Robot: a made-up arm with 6 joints. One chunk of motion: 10 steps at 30 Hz.
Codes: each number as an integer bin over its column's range. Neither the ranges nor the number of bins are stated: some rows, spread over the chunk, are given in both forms.
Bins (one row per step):
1: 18 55 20 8 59 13
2: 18 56 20 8 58 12
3: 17 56 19 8 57 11
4: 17 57 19 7 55 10
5: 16 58 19 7 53 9
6: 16 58 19 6 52 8
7: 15 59 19 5 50 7
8: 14 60 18 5 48 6
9: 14 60 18 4 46 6
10: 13 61 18 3 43 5
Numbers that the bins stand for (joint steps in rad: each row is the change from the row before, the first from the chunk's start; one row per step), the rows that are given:
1: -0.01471 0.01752 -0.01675 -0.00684 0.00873 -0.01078
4: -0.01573 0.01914 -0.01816 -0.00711 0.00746 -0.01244
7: -0.01776 0.02076 -0.01816 -0.00765 0.00587 -0.01411
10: -0.01979 0.02238 -0.01957 -0.00819 0.00365 -0.01522
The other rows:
2: -0.01471 0.01833 -0.01675 -0.00684 0.00841 -0.01133
3: -0.01573 0.01833 -0.01816 -0.00684 0.00810 -0.01189
5: -0.01675 0.01995 -0.01816 -0.00711 0.00683 -0.01300
6: -0.01675 0.01995 -0.01816 -0.00738 0.00651 -0.01356
8: -0.01878 0.02157 -0.01957 -0.00765 0.00524 -0.01467
9: -0.01878 0.02157 -0.01957 -0.00792 0.00460 -0.01467

